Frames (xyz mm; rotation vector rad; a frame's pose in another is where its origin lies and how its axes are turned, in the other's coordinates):
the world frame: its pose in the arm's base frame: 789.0 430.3 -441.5 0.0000 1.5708 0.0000
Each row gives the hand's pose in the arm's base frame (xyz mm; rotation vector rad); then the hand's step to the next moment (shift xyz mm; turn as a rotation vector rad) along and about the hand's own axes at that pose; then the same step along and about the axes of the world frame.
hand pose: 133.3 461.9 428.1 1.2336 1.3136 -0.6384
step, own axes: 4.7 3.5 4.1 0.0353 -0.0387 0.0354
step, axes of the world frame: 4.1 -1.4 5.7 0.0513 -0.0340 -0.0145
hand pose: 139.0 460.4 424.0 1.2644 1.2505 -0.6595
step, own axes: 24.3 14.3 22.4 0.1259 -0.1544 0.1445
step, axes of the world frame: 21.5 -11.2 26.6 0.1911 -0.1426 -0.0609
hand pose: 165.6 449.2 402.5 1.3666 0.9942 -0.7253
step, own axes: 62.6 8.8 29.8 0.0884 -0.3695 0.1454
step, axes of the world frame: 53.9 -20.5 39.4 0.2539 -0.1708 -0.2681
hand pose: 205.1 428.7 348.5 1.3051 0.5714 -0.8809
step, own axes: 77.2 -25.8 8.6 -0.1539 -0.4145 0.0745
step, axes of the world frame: 74.3 -26.7 21.7 0.1023 -0.0473 -0.4340
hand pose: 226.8 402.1 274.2 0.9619 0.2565 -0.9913
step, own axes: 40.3 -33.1 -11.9 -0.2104 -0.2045 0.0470
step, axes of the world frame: 49.2 -20.9 -1.4 -0.0339 0.0482 -0.2912
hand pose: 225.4 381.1 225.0 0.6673 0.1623 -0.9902
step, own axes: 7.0 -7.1 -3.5 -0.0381 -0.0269 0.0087
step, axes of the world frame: 8.9 -5.6 -1.3 -0.0108 0.0124 -0.0445
